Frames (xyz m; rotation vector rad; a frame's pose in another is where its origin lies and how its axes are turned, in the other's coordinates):
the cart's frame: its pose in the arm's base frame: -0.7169 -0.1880 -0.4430 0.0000 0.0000 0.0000
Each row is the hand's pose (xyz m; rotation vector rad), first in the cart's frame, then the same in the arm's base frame.
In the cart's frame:
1: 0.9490 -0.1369 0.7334 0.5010 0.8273 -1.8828
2: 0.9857 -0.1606 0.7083 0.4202 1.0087 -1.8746
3: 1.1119 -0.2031 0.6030 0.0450 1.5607 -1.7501
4: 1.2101 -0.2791 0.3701 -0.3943 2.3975 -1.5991
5: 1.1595 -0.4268 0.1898 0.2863 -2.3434 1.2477
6: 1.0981 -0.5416 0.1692 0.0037 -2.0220 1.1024
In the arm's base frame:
1: 0.2321 -0.3249 0.2904 0.5010 0.8273 -1.8828
2: 0.2688 -0.3486 0.2653 0.4202 1.0087 -1.8746
3: 0.3950 -0.3911 0.1600 0.0450 1.5607 -1.7501
4: 0.4932 -0.4671 -0.0729 -0.3943 2.3975 -1.5991
5: 0.4426 -0.6148 -0.2532 0.2863 -2.3434 1.2477
6: 0.3812 -0.7296 -0.2738 0.0037 -2.0220 1.1024

